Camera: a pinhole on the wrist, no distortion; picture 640 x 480 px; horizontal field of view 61.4 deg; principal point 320.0 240.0 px. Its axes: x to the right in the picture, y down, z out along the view. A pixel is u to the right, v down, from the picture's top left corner.
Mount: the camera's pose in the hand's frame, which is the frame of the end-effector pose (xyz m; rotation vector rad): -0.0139 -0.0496 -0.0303 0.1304 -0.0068 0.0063
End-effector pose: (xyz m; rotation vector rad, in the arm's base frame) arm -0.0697 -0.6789 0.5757 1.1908 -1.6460 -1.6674
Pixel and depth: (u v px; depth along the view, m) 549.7 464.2 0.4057
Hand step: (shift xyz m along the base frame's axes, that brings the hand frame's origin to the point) -0.4241 0.0659 -0.0186
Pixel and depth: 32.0 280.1 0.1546
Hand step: -0.0443 0.1548 -0.0489
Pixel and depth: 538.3 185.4 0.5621
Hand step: -0.5042 0.1185 -0.2818
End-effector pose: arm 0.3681 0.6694 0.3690 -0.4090 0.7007 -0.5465
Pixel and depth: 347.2 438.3 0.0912
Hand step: 0.0292 -0.0051 0.0646
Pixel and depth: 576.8 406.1 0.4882
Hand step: 0.4800 -0.0176 0.2057
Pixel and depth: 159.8 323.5 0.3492
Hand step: 0.1343 0.0935 0.3054
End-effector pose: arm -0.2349 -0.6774 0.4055 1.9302 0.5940 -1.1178
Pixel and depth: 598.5 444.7 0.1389
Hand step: -0.0385 -0.0865 -0.0874
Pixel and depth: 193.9 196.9 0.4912
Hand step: -0.3949 -0.2872 -0.0749
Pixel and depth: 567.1 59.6 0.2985
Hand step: -0.1971 -0.1048 -0.2533
